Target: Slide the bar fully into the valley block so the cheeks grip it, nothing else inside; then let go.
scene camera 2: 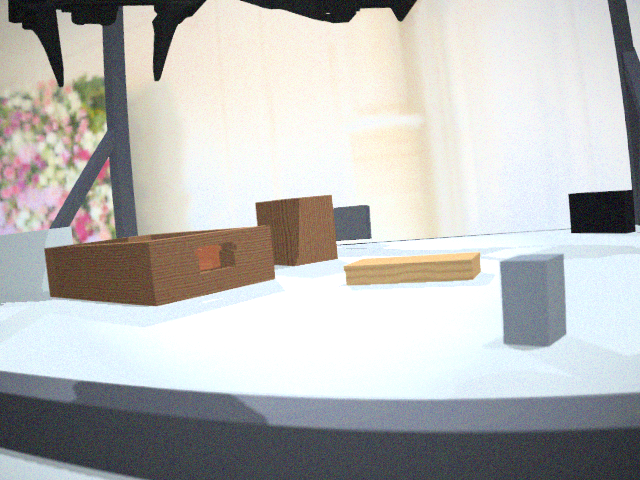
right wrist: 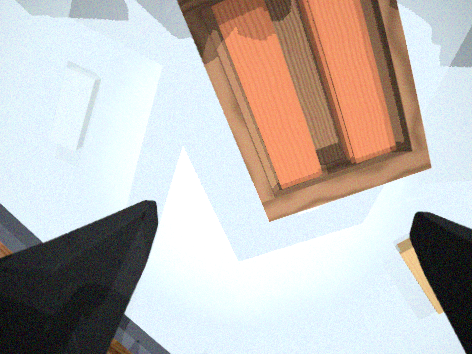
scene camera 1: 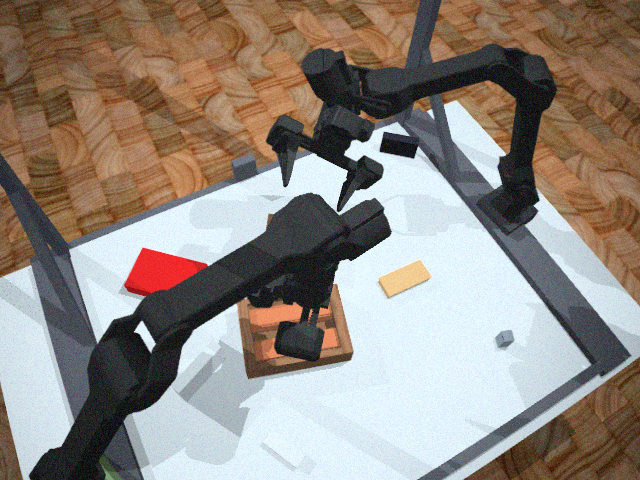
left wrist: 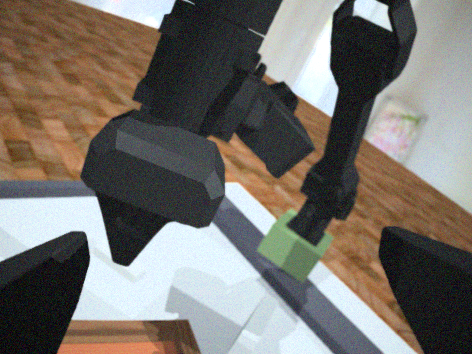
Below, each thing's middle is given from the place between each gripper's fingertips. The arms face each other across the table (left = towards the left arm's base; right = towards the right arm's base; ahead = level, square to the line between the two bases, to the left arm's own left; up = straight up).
I see my left gripper 300 mm above the light wooden bar (scene camera 2: pixel 459 266), 170 mm to the right of it and 110 mm short of it. Also, from my left hand: red flat block (scene camera 1: pixel 153 270): 290 mm below, 220 mm to the right, 170 mm behind.
The light wooden bar is 1 cm behind my right hand, 26 cm to the left of it and 19 cm below it. The rest, counted from my right hand: red flat block (29 cm behind, 14 cm to the right, 18 cm below).
